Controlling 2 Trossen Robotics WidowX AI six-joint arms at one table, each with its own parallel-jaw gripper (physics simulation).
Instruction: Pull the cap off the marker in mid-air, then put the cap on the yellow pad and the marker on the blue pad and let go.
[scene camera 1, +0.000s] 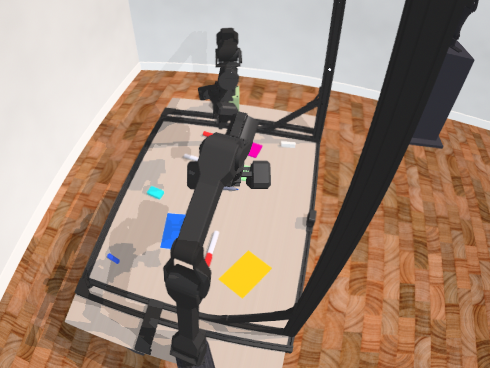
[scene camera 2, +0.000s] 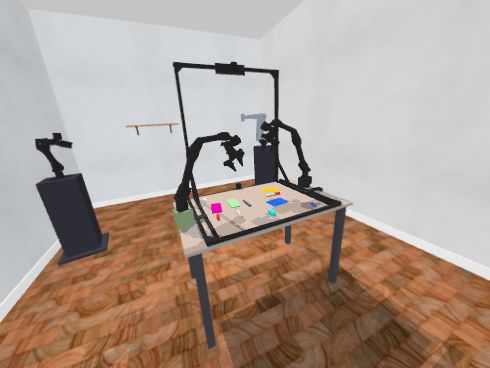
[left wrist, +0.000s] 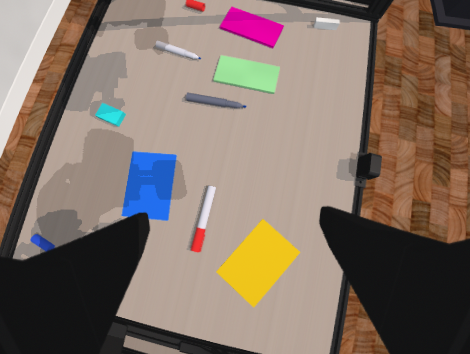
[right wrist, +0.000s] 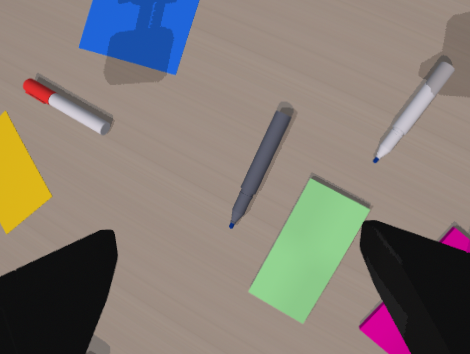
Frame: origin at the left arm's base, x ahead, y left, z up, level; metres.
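Where they show: left gripper, fingertip midpoint: (scene camera 2: 266, 151) (left wrist: 235, 218); right gripper, fingertip midpoint: (scene camera 1: 217, 124) (scene camera 2: 239, 168) (right wrist: 239, 239); left arm's base, link origin: (scene camera 1: 192, 355) (scene camera 2: 305, 176); right arm's base, link origin: (scene camera 2: 182, 209).
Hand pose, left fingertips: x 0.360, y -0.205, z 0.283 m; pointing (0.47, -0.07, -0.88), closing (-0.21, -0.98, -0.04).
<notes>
Things, the pixels of their top centre, and the offset from my left fingertips.
- white marker, top centre: (right wrist: 61, 105) (left wrist: 203, 217) (scene camera 1: 211, 247) 0.018 m ahead, 0.068 m left, 0.353 m down
- blue pad, top centre: (right wrist: 136, 20) (left wrist: 149, 184) (scene camera 1: 177, 231) (scene camera 2: 277, 201) 0.119 m ahead, 0.172 m left, 0.371 m down
- yellow pad, top centre: (right wrist: 5, 173) (left wrist: 258, 262) (scene camera 1: 245, 273) (scene camera 2: 270, 189) 0.099 m back, 0.020 m right, 0.371 m down
- dark grey pen, top centre: (right wrist: 255, 172) (left wrist: 216, 99) 0.272 m ahead, 0.020 m right, 0.352 m down
- white pen, top centre: (right wrist: 412, 114) (left wrist: 177, 48) 0.436 m ahead, 0.040 m left, 0.355 m down
- green pad, top centre: (right wrist: 306, 252) (left wrist: 247, 73) 0.328 m ahead, 0.109 m right, 0.363 m down
- magenta pad, top centre: (right wrist: 432, 302) (left wrist: 251, 25) (scene camera 1: 242, 145) (scene camera 2: 216, 207) 0.463 m ahead, 0.159 m right, 0.363 m down
- cyan block, top centre: (left wrist: 108, 113) (scene camera 1: 155, 191) 0.309 m ahead, 0.234 m left, 0.356 m down
The white marker (scene camera 1: 213, 242) (left wrist: 206, 212) (right wrist: 77, 114) lies on the table between the two pads. Its red cap (scene camera 1: 208, 259) (left wrist: 198, 240) (right wrist: 39, 91) is on one end. The blue pad (scene camera 1: 171, 227) (left wrist: 150, 200) (right wrist: 187, 30) (scene camera 2: 277, 202) is left of the marker in the left wrist view, and the yellow pad (scene camera 1: 245, 274) (left wrist: 257, 262) (right wrist: 20, 185) (scene camera 2: 271, 190) is at its lower right. My left gripper (left wrist: 235, 218) (scene camera 2: 269, 147) is open and empty, high above the table. My right gripper (right wrist: 239, 239) (scene camera 2: 237, 166) is open and empty, raised over the table's other side.
A dark grey pen (left wrist: 212, 101) (right wrist: 265, 155), a white pen (left wrist: 177, 51) (right wrist: 415, 102), a green pad (left wrist: 247, 74) (right wrist: 310, 250), a magenta pad (left wrist: 252, 27) and a cyan block (left wrist: 110, 114) lie toward the far side. A black frame rail (left wrist: 369, 100) borders the table.
</notes>
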